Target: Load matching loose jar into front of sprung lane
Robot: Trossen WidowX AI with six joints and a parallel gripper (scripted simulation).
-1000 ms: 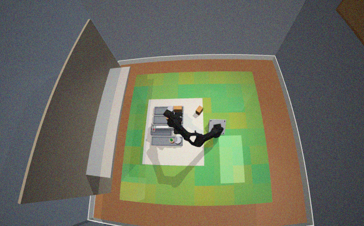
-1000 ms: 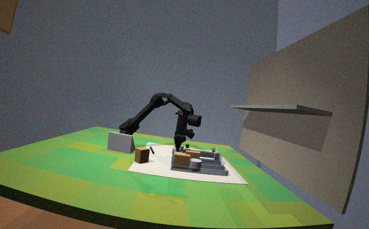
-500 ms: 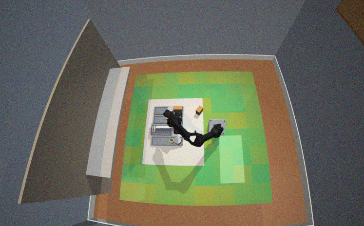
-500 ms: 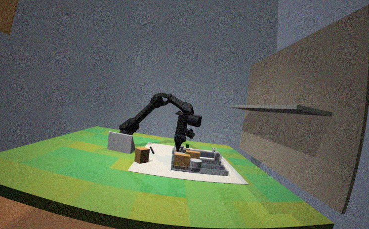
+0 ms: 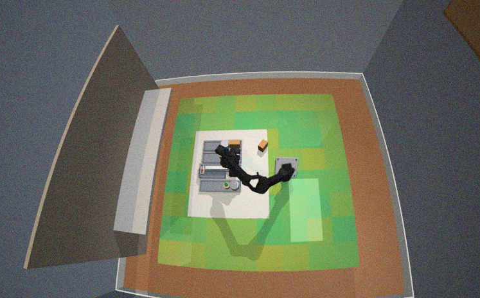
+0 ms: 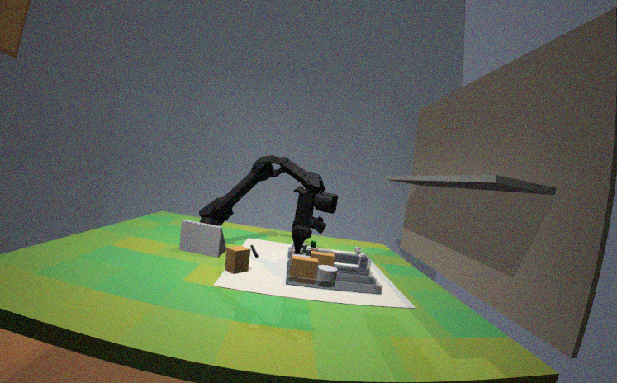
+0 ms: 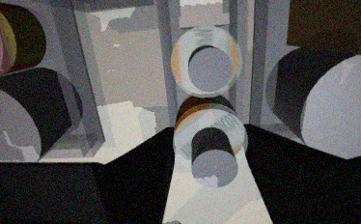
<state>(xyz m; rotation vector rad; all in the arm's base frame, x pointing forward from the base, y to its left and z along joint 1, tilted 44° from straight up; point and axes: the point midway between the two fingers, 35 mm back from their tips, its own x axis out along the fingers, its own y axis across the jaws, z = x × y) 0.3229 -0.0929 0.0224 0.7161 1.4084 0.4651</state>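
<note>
The white mat lies 6 cm ahead of my gripper tip, 5 cm below it and 1 cm to the left of it. The rest, counted from my gripper tip: black rod: 15 cm behind, 11 cm to the left, 4 cm below; shelf: 51 cm ahead, 32 cm above, 3 cm to the right; brown box: 19 cm behind, 13 cm to the right, 1 cm below.
</note>
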